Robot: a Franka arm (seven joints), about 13 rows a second.
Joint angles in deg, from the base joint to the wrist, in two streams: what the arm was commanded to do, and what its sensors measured. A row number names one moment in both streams.
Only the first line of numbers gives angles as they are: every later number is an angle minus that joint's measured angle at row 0.
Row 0, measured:
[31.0 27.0 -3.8 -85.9 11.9 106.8 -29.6]
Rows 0 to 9, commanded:
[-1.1 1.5 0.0 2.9 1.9 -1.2 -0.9]
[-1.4 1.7 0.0 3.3 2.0 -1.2 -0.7]
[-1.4 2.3 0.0 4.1 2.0 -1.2 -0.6]
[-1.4 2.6 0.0 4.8 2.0 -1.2 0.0]
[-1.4 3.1 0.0 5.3 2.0 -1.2 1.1]
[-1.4 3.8 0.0 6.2 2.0 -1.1 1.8]
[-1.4 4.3 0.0 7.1 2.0 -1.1 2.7]
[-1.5 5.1 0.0 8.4 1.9 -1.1 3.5]
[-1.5 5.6 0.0 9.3 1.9 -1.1 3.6]
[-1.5 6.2 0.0 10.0 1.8 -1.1 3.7]
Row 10, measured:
[-0.9 3.3 0.0 5.4 0.5 -0.1 2.3]
